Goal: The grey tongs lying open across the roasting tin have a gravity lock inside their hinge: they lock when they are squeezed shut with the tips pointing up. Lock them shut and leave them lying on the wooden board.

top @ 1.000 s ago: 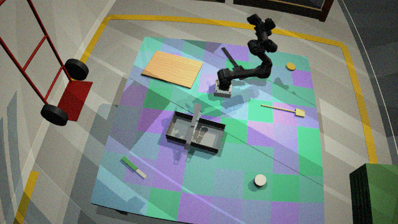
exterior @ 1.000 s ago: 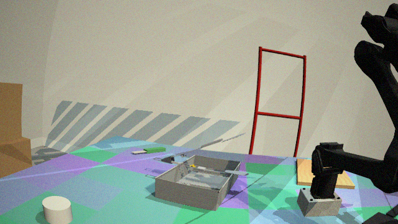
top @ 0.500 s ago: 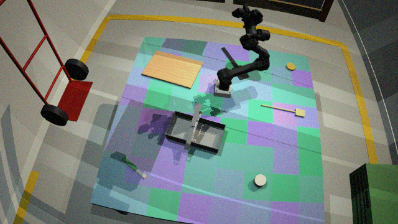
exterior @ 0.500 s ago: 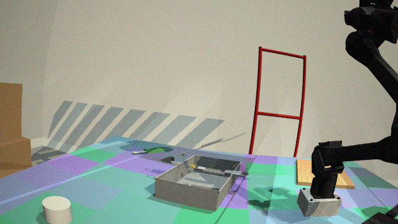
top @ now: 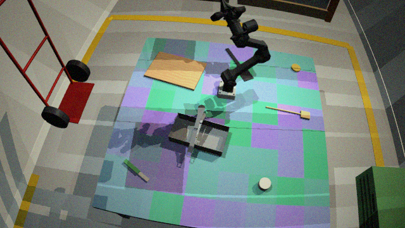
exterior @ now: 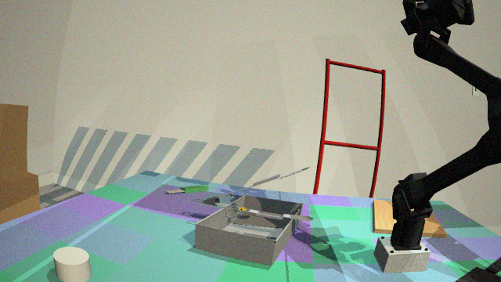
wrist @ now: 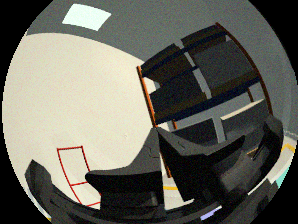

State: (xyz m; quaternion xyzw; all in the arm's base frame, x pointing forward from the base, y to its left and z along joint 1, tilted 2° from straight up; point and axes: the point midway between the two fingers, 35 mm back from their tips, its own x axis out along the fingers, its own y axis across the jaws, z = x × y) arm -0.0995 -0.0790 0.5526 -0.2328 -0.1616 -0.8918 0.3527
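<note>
Right now the grey roasting tin is 44 cm ahead of my gripper tip, 1 cm to the right of it and 59 cm below it. From my gripper tip the other things lie so: wooden board (1 cm behind, 27 cm to the right, 61 cm below); black spatula (14 cm behind, 14 cm to the left, 62 cm below); yellow disc (24 cm behind, 56 cm to the left, 61 cm below).
</note>
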